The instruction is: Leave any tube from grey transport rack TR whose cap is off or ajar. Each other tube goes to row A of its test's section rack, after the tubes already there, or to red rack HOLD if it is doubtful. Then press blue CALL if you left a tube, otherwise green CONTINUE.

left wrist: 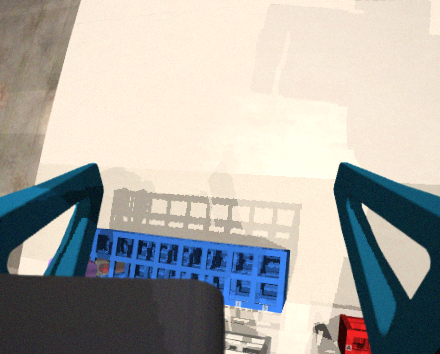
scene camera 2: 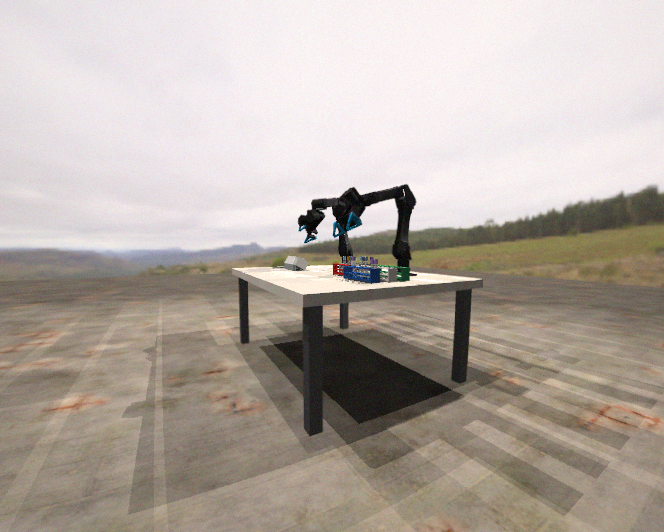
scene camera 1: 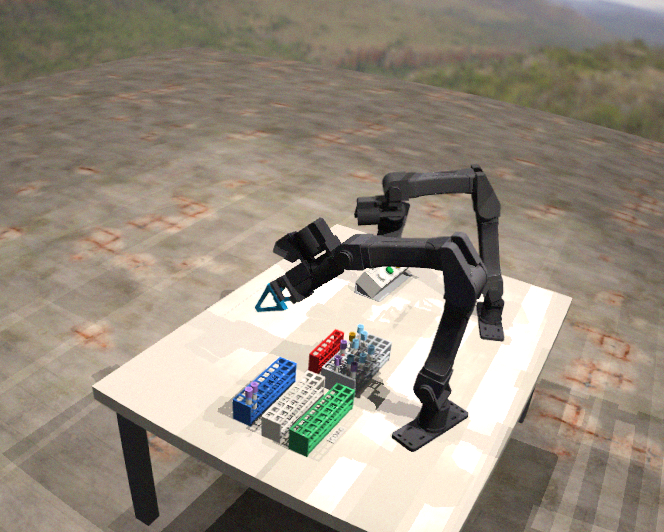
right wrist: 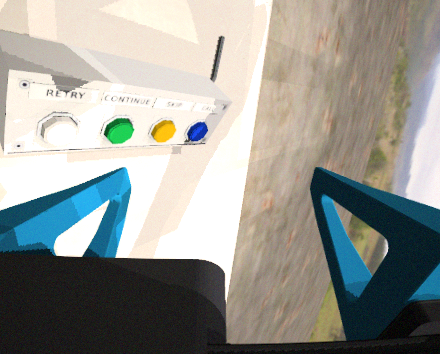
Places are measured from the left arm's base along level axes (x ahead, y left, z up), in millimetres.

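Where they show: left gripper, fingertip midpoint: [left wrist: 218, 175] [scene camera 2: 340, 233] [scene camera 1: 265, 305]; right gripper, fingertip midpoint: [scene camera 2: 302, 237] [scene camera 1: 391, 231] [right wrist: 220, 177]; left arm's base at its link origin: [scene camera 1: 431, 426]; right arm's base at its link origin: [scene camera 1: 489, 322].
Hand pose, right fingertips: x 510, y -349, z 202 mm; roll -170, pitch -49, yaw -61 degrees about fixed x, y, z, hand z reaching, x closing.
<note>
Each offset is from my right fingertips to the centre of the thing. "*": to the spot under its first point.
The grey rack TR {* dz -163, dx -288, dy +442 mm} [scene camera 1: 338, 380] holds several tubes with light blue and purple caps and one orange-capped tube {dz -151, dx -217, dy +339 mm} [scene camera 1: 351, 336]; cap seating is too small to judge. The blue rack [scene camera 1: 242, 411] [scene camera 2: 360, 275] [left wrist: 282, 282] holds purple-capped tubes {* dz -109, dx -250, dy +656 mm} [scene camera 1: 254, 386] at its near end. The white rack {* dz -165, dx -329, dy +668 mm} [scene camera 1: 271, 427], green rack {* dz -172, dx -398, dy +646 mm} [scene camera 1: 299, 443] and red rack {dz -173, dx -173, dy +380 mm} [scene camera 1: 314, 364] [left wrist: 345, 335] stand nearby. My left gripper [scene camera 1: 272, 305] [scene camera 2: 344, 226] [left wrist: 218, 175] is open and empty, high above the table beyond the blue rack. My right gripper [scene camera 2: 305, 233] [right wrist: 220, 177] is open and empty near the button box.
The button box {dz -160, dx +35, dy -36 mm} [scene camera 1: 376, 288] [scene camera 2: 293, 262] carries white RETRY {dz -133, dx -11, dy +28 mm} [right wrist: 60, 130], green CONTINUE {dz -133, dx +4, dy -20 mm} [right wrist: 119, 131], yellow SKIP {dz -133, dx +18, dy -68 mm} [right wrist: 163, 131] and blue CALL {dz -133, dx +32, dy -116 mm} [right wrist: 197, 131] buttons. A thin dark rod {* dz -196, dx +156, dy -168 mm} [right wrist: 218, 57] stands behind it. My left arm reaches over the table behind the racks in scene camera 1.
</note>
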